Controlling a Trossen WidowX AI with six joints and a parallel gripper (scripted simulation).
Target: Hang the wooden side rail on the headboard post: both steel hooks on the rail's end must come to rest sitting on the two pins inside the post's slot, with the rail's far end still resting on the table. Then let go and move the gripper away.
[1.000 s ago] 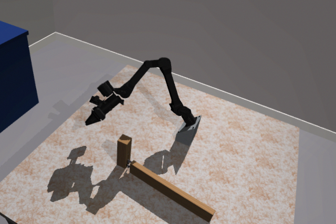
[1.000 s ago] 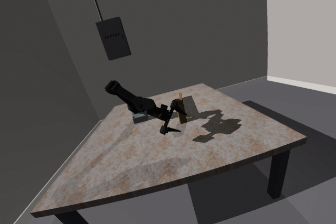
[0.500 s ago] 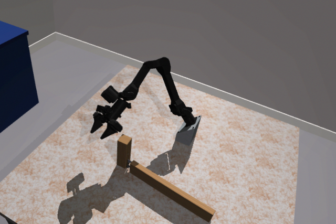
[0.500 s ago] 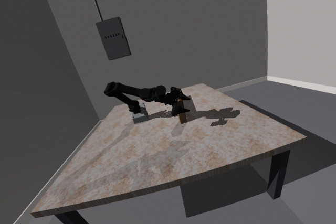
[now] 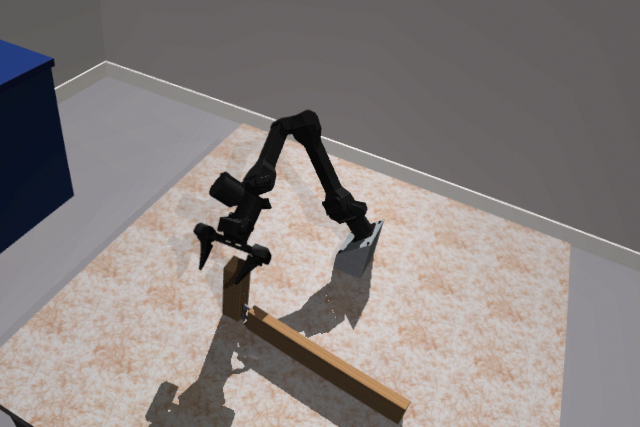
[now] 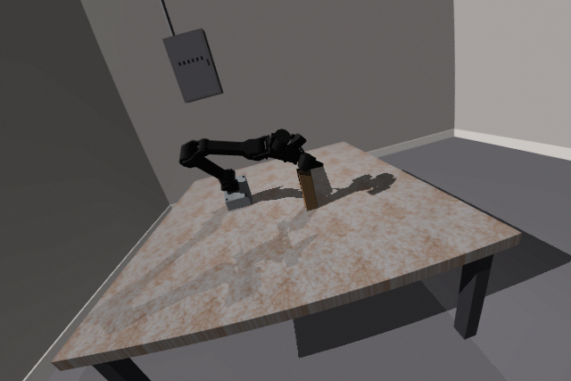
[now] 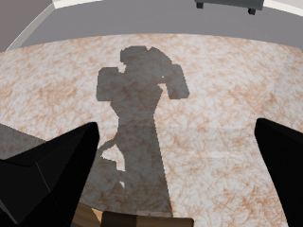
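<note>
The headboard post is 7 cm behind my gripper tip, 2 cm to the left of it and 11 cm below it.
</note>
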